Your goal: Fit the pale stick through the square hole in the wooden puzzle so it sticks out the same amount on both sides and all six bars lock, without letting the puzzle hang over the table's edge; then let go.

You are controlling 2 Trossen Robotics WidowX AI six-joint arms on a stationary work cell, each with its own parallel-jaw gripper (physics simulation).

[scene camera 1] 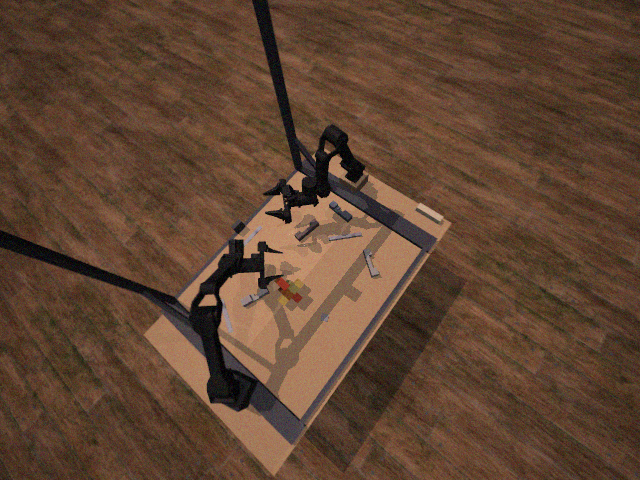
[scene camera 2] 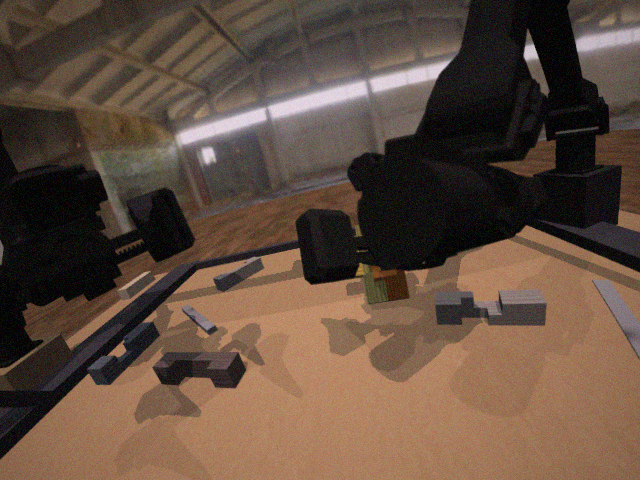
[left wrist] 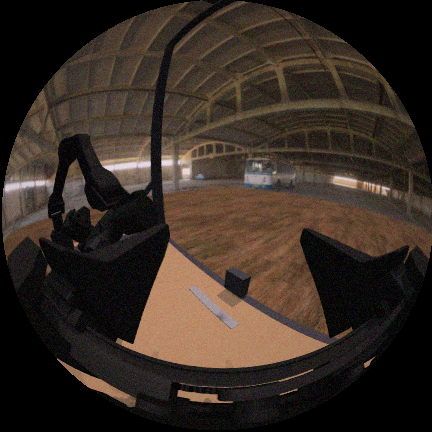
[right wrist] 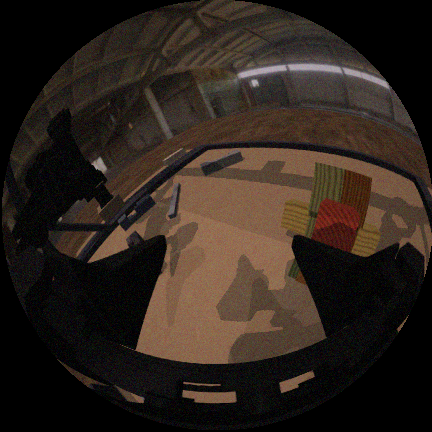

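Pixels of known places: left gripper, fingertip midpoint: (scene camera 1: 264, 203) (scene camera 2: 74, 256) (left wrist: 238, 233); right gripper, fingertip midpoint: (scene camera 1: 283, 264) (right wrist: 231, 242); left arm's base, link origin: (scene camera 1: 353, 175) (scene camera 2: 14, 355) (right wrist: 106, 201); right arm's base, link origin: (scene camera 1: 232, 390) (scene camera 2: 575, 170) (left wrist: 59, 229).
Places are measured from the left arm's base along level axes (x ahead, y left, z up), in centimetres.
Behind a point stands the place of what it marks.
Note:
The wooden puzzle (scene camera 1: 289, 290) @[x 60.8, y 13.7, z 4.9 cm] (scene camera 2: 386, 285) @[x 60.2, y 8.0, z -3.1 cm] (right wrist: 336, 222), with red, orange, green, brown and yellow bars, stands on the table away from its edges. A pale stick (scene camera 1: 429, 212) @[x -6.1, y 38.0, z -3.5 cm] (scene camera 2: 136, 284) @[x -5.0, y 36.1, z -4.2 cm] (right wrist: 175, 156) @[x -5.0, y 37.8, z -5.2 cm] lies outside the dark rail near a table corner. My right gripper (scene camera 1: 282, 264) @[x 54.0, y 4.1, z 3.8 cm] (right wrist: 231, 242) @[x 54.0, y 4.1, z 3.8 cm] is open and empty, above the table beside the puzzle. In scene camera 2 it hides part of the puzzle; in the right wrist view one finger covers the puzzle's lower part. My left gripper (scene camera 1: 265, 203) @[x 41.0, y -15.3, z 15.1 cm] (left wrist: 238, 233) @[x 41.0, y -15.3, z 15.1 cm] is open and empty, high near the table's far-left side in scene camera 1. The square hole cannot be made out.
Notched grey bars (scene camera 1: 255, 297) @[x 71.5, y 1.3, z -5.0 cm] (scene camera 2: 522, 308) @[x 74.1, y -1.9, z -4.1 cm] (scene camera 1: 370, 262) @[x 29.5, y 30.8, z -3.5 cm] (scene camera 1: 340, 210) @[x 17.3, y 5.2, z -3.3 cm] and a dark notched bar (scene camera 1: 306, 230) @[x 34.7, y -0.9, z -3.5 cm] (scene camera 2: 227, 367) @[x 39.6, y -3.6, z -3.5 cm] lie around the puzzle. Thin grey strips (scene camera 1: 345, 237) (left wrist: 214, 307) lie on the table. A dark block (scene camera 1: 238, 226) @[x 52.7, y -26.8, z -1.7 cm] (left wrist: 237, 282) @[x 51.3, y -26.7, z -2.2 cm] sits at the rail.

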